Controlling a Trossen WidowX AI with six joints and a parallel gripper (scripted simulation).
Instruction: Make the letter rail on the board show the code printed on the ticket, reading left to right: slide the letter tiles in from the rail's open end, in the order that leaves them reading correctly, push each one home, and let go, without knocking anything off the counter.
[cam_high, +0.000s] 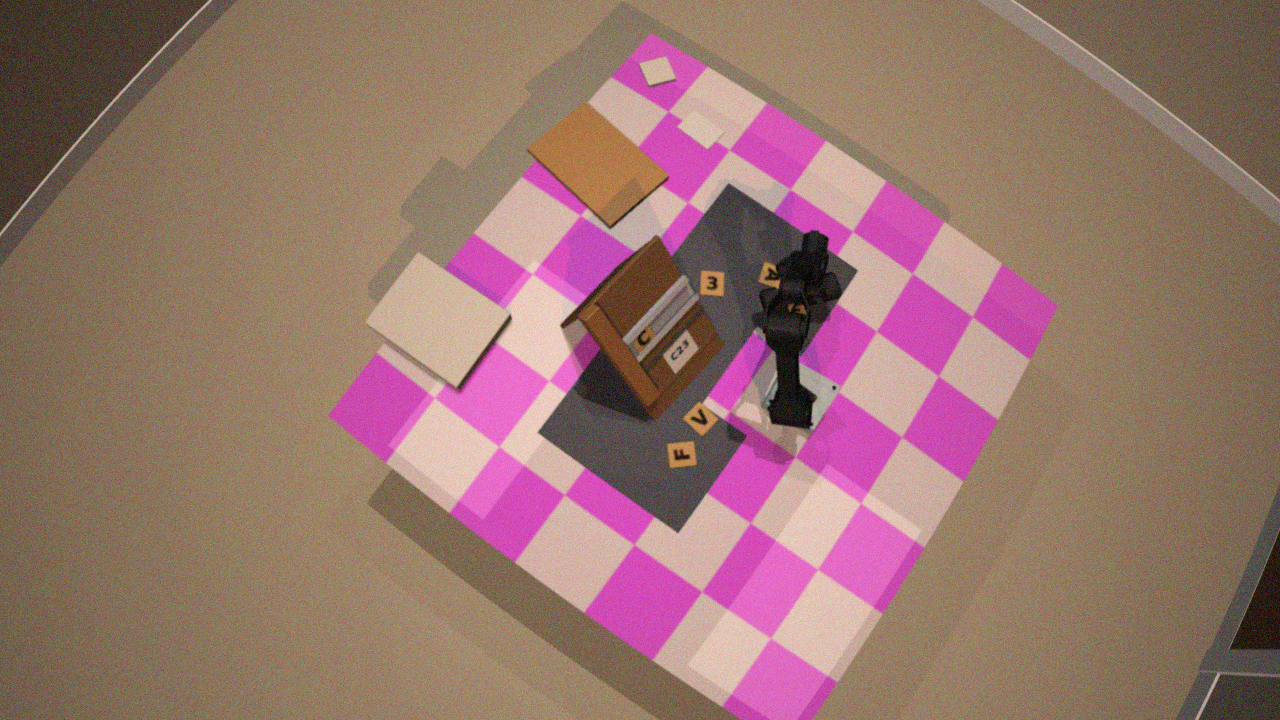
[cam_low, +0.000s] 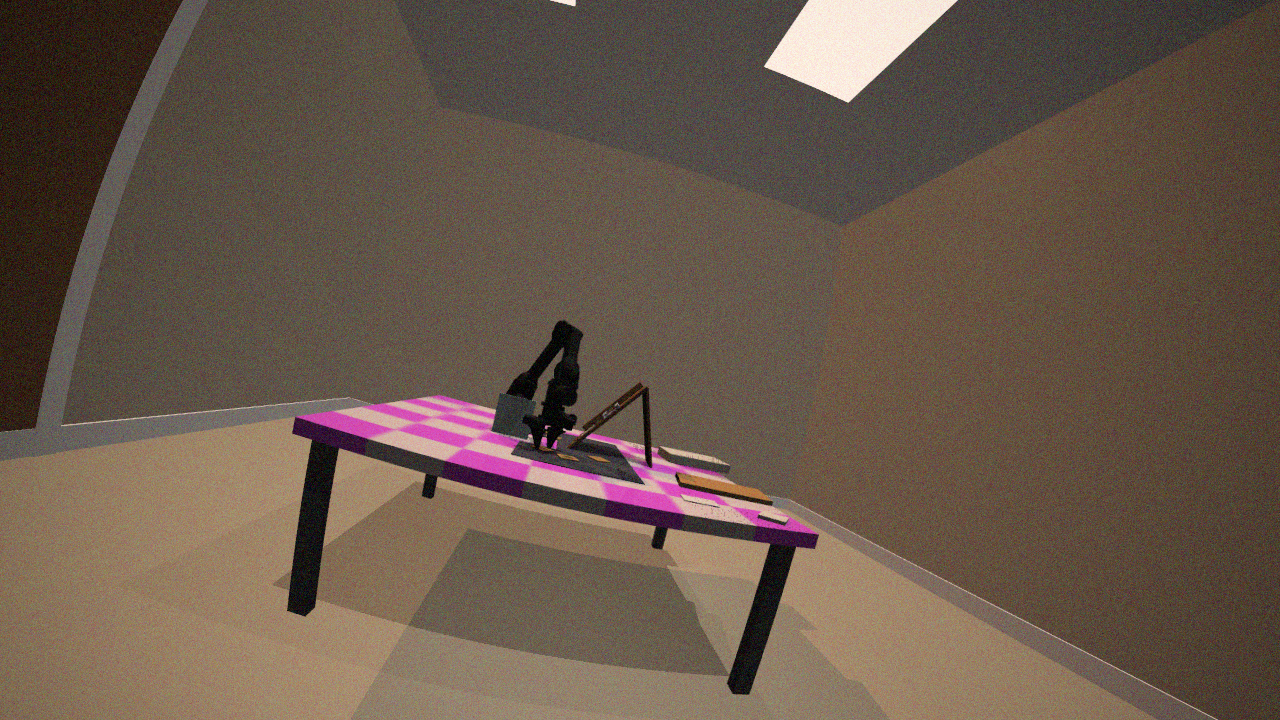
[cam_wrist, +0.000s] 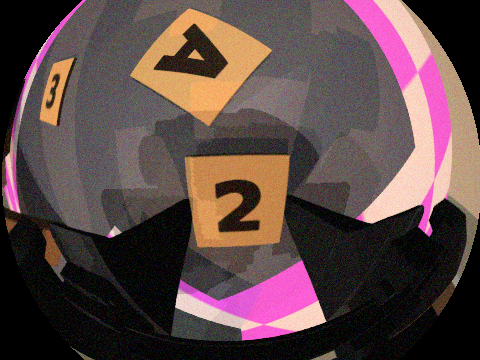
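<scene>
Right now my gripper tip is 19 cm short of the 3 tile and 7 cm to the right of it. Also, from my gripper tip: 2 tile right at my gripper tip; white ticket 15 cm ahead, 27 cm to the left, 7 cm above; v tile 3 cm ahead, 35 cm to the left.
</scene>
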